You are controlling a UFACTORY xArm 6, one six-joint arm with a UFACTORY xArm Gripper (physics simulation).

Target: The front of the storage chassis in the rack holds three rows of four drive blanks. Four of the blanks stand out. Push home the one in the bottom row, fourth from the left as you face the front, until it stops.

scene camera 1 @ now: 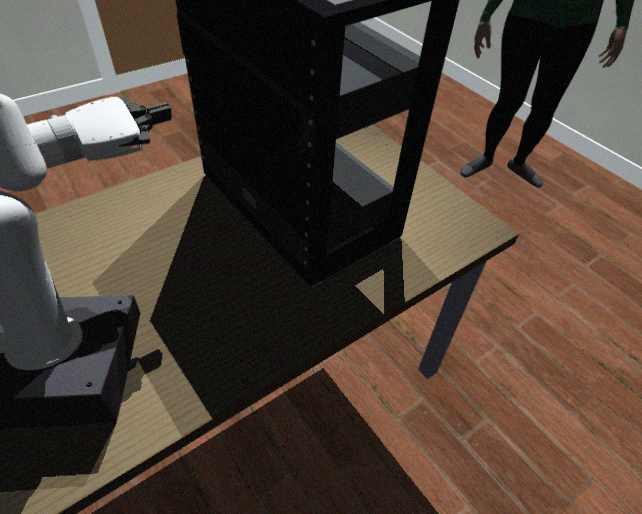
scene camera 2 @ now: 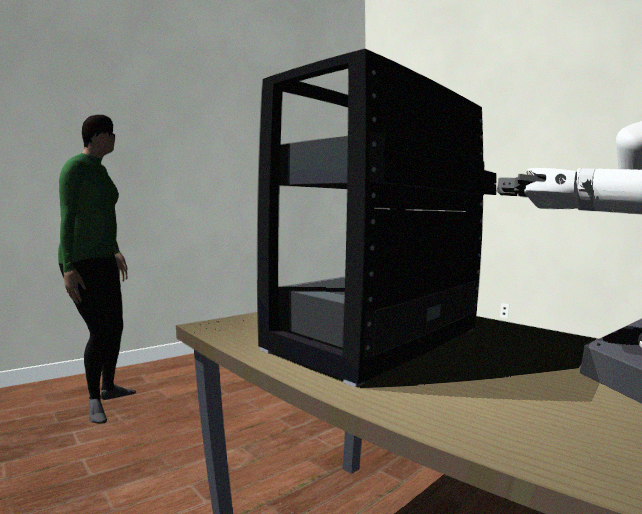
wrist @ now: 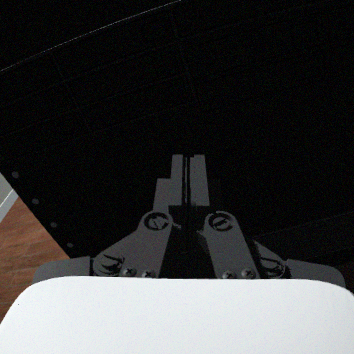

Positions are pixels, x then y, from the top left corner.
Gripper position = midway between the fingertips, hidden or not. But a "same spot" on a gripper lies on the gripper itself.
The gripper shows in scene camera 1, in scene camera 2 [499,186] and in the wrist view. A rack shows in scene camera 1, in scene camera 2 [411,284] and in the wrist view. The same spot on the gripper: [wrist: 215,238] is [scene camera 1: 142,116]. One and the same spot on the rack: [wrist: 102,102] is [scene camera 1: 213,69].
